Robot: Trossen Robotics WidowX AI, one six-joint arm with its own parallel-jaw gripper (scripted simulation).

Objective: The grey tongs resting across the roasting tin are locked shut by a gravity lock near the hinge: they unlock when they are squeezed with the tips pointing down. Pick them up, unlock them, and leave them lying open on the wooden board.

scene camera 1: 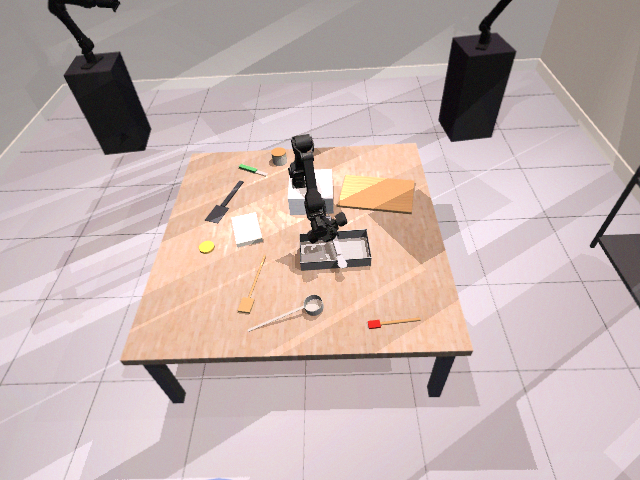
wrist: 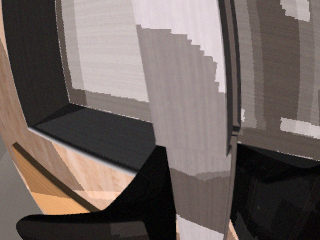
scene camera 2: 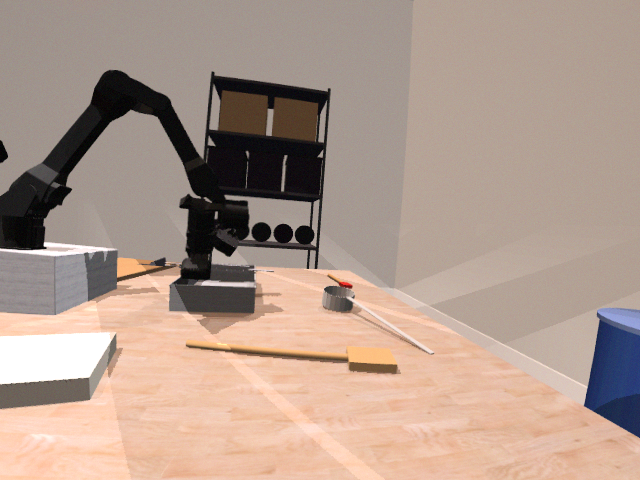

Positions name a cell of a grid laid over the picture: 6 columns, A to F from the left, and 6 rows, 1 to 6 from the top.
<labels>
A block (scene camera 1: C3): 198 cm from the lens. A wooden board (scene camera 1: D3) is 212 cm from the lens. A roasting tin (scene camera 1: D4): 185 cm from the lens. The marked spots on the wooden board and the roasting tin are 44 cm apart.
</labels>
